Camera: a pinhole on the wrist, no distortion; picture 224 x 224 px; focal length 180.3 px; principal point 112.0 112.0 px. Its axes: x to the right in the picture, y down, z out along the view. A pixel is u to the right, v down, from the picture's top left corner.
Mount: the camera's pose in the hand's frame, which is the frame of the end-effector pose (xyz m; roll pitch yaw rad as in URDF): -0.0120 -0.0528 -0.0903 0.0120 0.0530 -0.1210
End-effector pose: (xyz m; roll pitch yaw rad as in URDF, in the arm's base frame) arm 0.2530 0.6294 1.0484 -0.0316 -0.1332 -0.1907
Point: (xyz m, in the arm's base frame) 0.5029 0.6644 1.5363
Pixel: 198 165
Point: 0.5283 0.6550 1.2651
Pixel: outside the picture
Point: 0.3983 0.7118 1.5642
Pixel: 159 166
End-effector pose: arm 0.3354 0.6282 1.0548 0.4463 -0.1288 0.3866
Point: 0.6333 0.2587 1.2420
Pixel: 184 10
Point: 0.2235 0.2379 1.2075
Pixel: 10 29
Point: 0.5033 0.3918 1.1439
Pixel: 170 18
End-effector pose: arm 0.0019 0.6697 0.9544 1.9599 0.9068 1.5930
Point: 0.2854 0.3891 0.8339
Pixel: 81 64
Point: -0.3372 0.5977 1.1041
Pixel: behind the camera
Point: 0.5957 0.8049 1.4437
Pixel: outside the picture
